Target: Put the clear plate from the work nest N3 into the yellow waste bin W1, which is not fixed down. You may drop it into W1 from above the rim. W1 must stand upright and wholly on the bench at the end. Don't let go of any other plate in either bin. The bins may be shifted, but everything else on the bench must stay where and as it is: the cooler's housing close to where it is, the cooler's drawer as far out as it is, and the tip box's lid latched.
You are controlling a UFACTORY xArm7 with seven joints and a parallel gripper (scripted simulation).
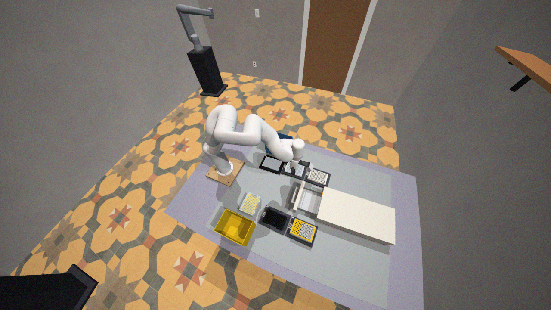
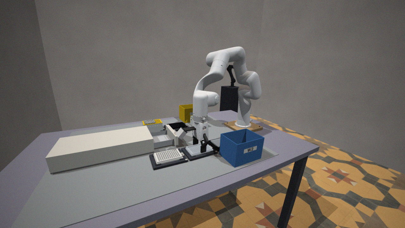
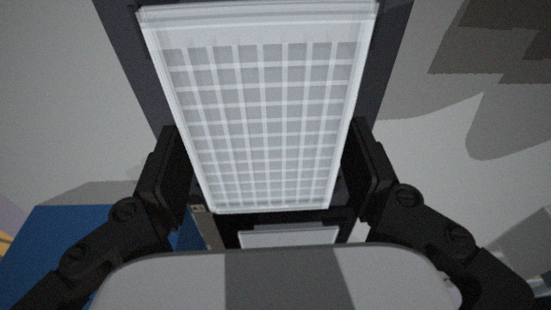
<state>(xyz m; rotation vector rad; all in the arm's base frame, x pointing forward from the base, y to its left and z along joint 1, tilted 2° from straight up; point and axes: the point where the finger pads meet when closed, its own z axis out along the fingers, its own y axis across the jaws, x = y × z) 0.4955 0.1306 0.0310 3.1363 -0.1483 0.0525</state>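
Now: hand 1 cm above the clear plate. The rest, counted from my hand: blue bin W2: 16 cm behind, 15 cm to the left, 1 cm above; white plate: 17 cm ahead, 2 cm to the right, 1 cm below; drawer: 19 cm ahead, 21 cm to the right, 1 cm below.
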